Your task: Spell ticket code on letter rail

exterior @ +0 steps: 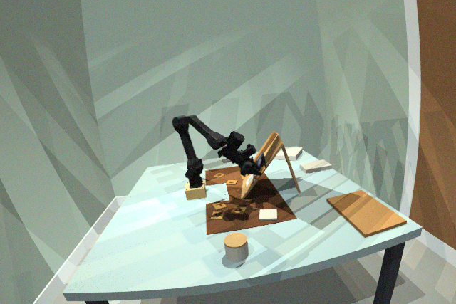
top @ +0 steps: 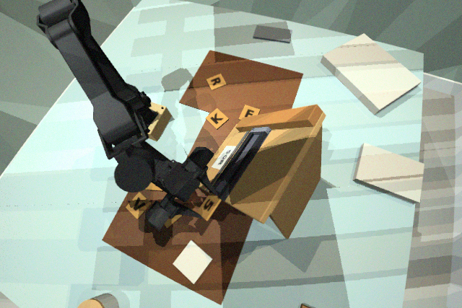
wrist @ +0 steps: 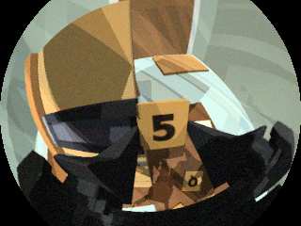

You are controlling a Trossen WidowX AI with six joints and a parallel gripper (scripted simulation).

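Now: the white ticket 14 cm to the left of my gripper tip, 9 cm below it and 5 cm behind it. From my gripper tip the other things lie so: q tile (15 cm below, 12 cm behind, 8 cm to the right); l tile (22 cm behind, 15 cm below, 2 cm to the right); s tile (right at my gripper tip).
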